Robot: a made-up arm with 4 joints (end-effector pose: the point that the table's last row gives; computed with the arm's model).
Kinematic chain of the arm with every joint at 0, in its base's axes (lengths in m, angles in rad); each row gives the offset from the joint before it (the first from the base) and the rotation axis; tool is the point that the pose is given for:
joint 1: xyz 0 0 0.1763 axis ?
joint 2: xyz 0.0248 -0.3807 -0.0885 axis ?
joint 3: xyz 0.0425 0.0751 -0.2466 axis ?
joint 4: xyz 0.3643 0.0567 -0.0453 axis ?
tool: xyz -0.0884 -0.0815 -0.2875
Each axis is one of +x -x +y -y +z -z.
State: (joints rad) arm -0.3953 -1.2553 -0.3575 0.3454
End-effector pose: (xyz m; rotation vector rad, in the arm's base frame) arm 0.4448 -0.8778 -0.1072 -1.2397 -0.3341 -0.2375
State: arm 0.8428 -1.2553 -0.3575 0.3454
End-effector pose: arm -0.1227 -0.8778 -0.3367 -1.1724 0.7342 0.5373
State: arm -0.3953 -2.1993 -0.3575 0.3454
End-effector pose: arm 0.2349 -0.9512 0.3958 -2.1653 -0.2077 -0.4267
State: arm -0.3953 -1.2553 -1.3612 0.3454
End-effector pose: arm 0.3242 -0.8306 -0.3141 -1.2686 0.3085 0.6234
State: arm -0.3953 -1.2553 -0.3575 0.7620
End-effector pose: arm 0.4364 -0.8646 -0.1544 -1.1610 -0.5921 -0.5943
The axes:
joint 1: +y
joint 2: +x
joint 3: -z
joint 4: -z

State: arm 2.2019 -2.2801 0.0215 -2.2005
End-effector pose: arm -0.1514 -0.8842 -0.3944 -0.3195 -1.2295 -1.2424
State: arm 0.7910 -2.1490 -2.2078 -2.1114
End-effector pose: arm -0.2702 -1.1103 0.2415 -1.4427 -1.3702 -0.4240
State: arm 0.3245 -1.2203 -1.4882 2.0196
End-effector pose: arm -0.2893 -0.7816 -0.4432 -1.2428 -0.0444 -0.2635
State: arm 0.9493 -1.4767 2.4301 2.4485
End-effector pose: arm 0.0702 -0.9863 0.3567 -0.6324 1.7085 1.7483
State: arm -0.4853 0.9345 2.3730 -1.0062
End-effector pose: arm 0.0340 -0.0031 -0.4304 1.0407 0.2407 -1.0162
